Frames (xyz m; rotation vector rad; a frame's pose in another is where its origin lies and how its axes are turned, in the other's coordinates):
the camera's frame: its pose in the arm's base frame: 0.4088 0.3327 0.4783 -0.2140 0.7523 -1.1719
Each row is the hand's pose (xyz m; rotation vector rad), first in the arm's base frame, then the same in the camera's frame.
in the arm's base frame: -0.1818 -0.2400 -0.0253 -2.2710 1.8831 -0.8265
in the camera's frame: 0.6145 -0.4108 -0.6197 -1.9646 0.2019 -0.9357
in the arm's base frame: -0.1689 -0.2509 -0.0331 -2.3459 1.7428 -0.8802
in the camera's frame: 0.6298 -0.4014 -0.6149 -1.9387 0.0834 -0.9956
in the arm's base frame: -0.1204 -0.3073 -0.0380 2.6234 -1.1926 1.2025
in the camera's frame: 0.6907 -0.3849 -0.5753 -1.7929 -0.3024 -1.3855
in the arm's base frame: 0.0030 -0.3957 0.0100 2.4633 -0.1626 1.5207
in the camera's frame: 0.7714 -0.3524 -0.4419 -1.3453 -0.8505 -1.9946
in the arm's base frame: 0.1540 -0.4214 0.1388 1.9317 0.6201 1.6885
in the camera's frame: 0.7673 -0.3163 -0.2451 -0.6596 -1.1829 -2.5299
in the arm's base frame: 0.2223 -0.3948 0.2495 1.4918 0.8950 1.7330
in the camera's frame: 0.7093 -0.3121 -0.1257 -0.1664 -1.1895 -2.8176
